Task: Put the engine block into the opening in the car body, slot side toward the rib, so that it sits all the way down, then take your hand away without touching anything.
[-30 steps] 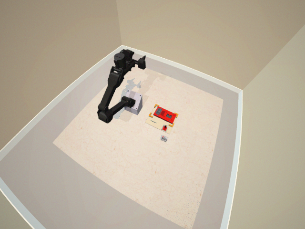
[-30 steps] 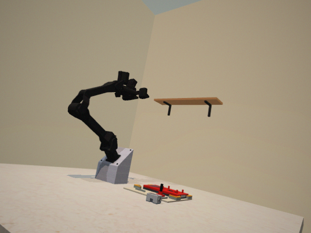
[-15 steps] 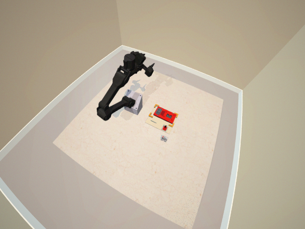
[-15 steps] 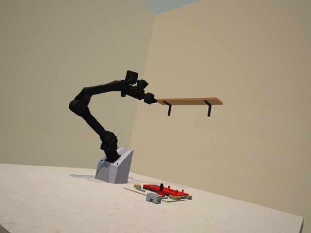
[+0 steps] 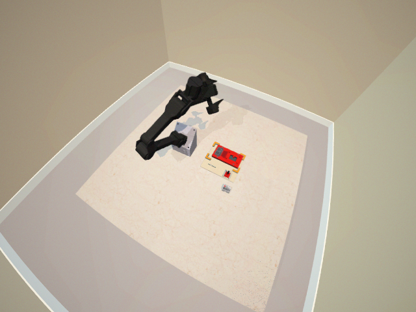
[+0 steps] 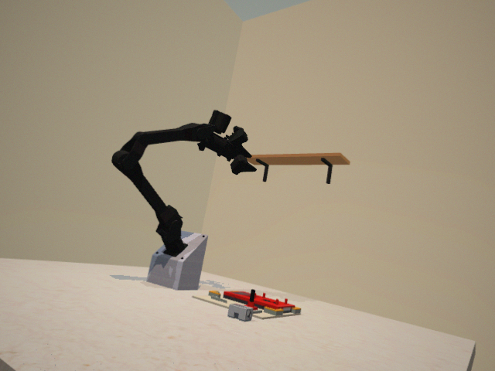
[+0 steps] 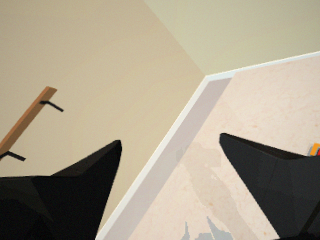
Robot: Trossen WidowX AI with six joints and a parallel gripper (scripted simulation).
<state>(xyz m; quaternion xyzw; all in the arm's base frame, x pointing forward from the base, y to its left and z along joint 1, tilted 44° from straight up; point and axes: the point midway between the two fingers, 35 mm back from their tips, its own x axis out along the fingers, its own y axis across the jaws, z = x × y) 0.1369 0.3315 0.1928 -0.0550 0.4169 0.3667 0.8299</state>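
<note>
The grey engine block lies 230 mm ahead of my gripper tip, 270 mm to the right of it and 470 mm below it. From my gripper tip the other things lie so: black peg 200 mm ahead, 160 mm to the right, 450 mm below.
</note>
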